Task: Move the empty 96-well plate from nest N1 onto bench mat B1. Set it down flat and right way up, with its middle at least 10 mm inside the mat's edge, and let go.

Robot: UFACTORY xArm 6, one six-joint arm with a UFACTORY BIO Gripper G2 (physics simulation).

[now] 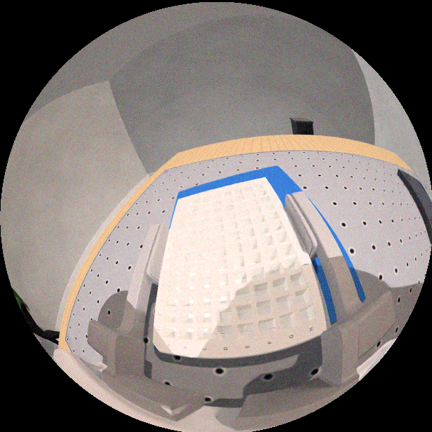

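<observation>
The white 96-well plate [235, 255] is right way up, with its square wells facing up and row letters along its near edge. My gripper [229, 240] is shut on the plate, with one finger along its left side and the other along its right side. A blue mat [283, 183] lies behind and under the plate and shows past its far edge and right side. I cannot tell how much height there is between the plate and the mat. The near part of the mat is hidden by the plate and my right finger. Nest N1 cannot be made out.
The grey table top [360, 200] has rows of small holes and a light wooden edge [240, 147] at the back and left. A dark flat object [419, 200] lies at the right. A black box [302, 126] stands beyond the back edge. Part of a dark figure shows at the far left.
</observation>
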